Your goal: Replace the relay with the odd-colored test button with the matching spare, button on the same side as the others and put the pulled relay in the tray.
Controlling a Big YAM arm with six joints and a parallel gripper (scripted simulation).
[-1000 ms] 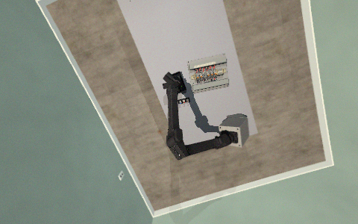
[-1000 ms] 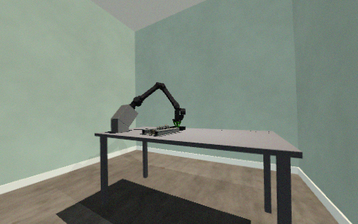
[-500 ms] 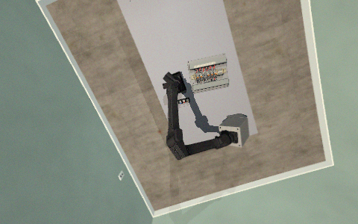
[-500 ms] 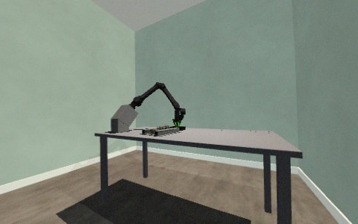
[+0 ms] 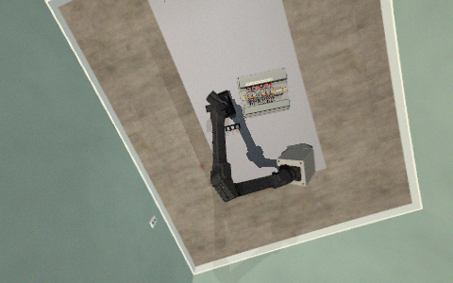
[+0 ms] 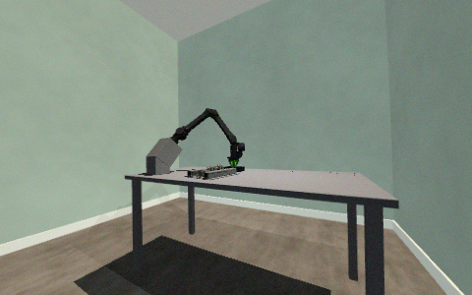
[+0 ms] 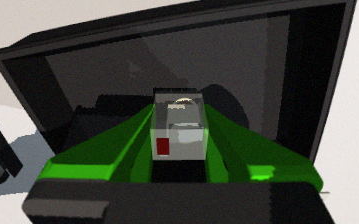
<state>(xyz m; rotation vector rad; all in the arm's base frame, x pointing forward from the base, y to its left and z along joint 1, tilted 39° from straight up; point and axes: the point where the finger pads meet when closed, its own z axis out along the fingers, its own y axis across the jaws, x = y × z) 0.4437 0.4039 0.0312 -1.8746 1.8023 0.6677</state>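
Now: hand 1 cm above the black tray. Round my hand: dark stand (16 cm behind, 3 cm to the right, 2 cm below).
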